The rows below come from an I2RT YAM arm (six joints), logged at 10 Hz.
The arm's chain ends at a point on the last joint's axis. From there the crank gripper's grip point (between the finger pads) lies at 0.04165 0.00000 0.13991 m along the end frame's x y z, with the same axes.
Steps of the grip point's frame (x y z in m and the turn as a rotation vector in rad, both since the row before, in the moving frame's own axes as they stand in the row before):
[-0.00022, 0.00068, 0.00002, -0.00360, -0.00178, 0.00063]
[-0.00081, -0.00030, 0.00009, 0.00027, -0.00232, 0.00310]
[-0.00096, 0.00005, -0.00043, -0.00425, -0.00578, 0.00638]
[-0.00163, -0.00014, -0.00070, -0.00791, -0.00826, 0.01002]
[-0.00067, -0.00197, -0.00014, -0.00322, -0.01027, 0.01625]
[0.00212, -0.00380, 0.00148, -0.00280, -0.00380, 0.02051]
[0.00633, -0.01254, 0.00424, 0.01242, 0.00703, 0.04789]
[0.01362, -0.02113, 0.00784, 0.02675, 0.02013, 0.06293]
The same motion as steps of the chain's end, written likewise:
[0.00003, 0.00015, -0.00005, -0.00360, -0.00178, 0.00063]
[-0.00049, -0.00039, -0.00001, 0.00027, -0.00232, 0.00310]
[-0.00015, -0.00081, -0.00067, -0.00425, -0.00578, 0.00638]
[-0.00047, -0.00166, -0.00103, -0.00791, -0.00826, 0.01002]
[0.00078, -0.00309, -0.00056, -0.00322, -0.01027, 0.01625]
[0.00266, -0.00504, 0.00132, -0.00280, -0.00380, 0.02051]
[0.00535, -0.01282, 0.00453, 0.01242, 0.00703, 0.04789]
[0.01078, -0.02011, 0.00872, 0.02675, 0.02013, 0.06293]

